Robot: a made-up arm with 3 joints. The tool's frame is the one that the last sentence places.
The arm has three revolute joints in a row. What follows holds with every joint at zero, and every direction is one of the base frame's. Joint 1 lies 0.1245 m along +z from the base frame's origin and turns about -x. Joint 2 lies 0.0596 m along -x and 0.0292 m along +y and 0.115 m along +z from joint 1 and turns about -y. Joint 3 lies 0.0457 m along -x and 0.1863 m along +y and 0.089 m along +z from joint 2 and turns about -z. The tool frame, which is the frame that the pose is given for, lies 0.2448 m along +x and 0.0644 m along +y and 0.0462 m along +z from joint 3; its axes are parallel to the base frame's.
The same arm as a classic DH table. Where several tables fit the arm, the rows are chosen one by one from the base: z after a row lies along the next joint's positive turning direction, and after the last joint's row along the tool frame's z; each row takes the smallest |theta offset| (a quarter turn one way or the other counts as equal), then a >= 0, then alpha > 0; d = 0 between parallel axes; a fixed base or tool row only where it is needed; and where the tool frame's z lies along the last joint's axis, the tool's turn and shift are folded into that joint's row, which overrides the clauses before.
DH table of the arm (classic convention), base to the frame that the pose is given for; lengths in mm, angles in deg. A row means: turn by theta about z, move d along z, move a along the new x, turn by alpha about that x. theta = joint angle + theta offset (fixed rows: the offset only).
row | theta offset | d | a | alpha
base (fixed) | -90 | 124.5 | 0 | 90
joint 1 | 90 | 59.6 | 115 | 90
joint 2 | 90 | -215.5 | 45.7 | -90
joint 3 | -14.74 | 0 | -253.1 | 180
tool (fixed) | 165.26 | 135.2 | 0 | 0

